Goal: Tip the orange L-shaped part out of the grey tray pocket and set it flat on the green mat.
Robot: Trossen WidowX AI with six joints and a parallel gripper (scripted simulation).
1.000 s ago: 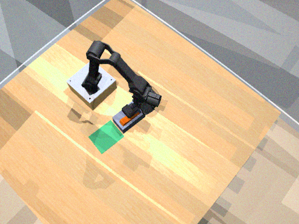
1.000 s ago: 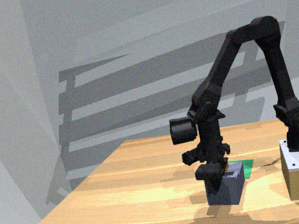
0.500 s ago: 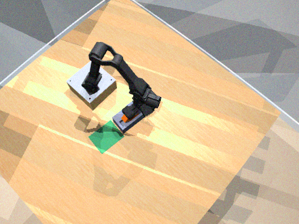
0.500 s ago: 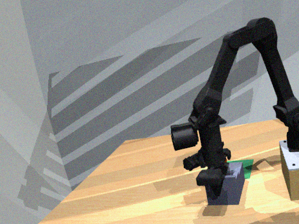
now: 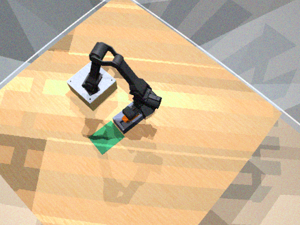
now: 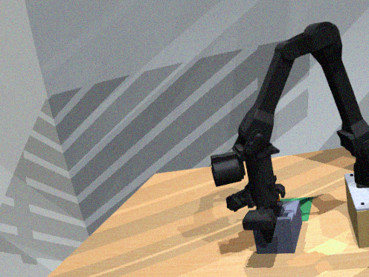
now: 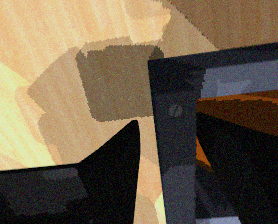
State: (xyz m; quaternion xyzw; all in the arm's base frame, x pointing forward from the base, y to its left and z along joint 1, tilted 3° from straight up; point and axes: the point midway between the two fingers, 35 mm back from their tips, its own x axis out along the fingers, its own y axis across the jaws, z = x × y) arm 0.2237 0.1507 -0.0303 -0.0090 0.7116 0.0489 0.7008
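Now: gripper tip 6 cm to the left of the orange L-shaped part, 1 cm below it and 1 cm past it. From my gripper tip the other things lie so: green mat (22 cm to the right, 5 cm below, 1 cm ahead).
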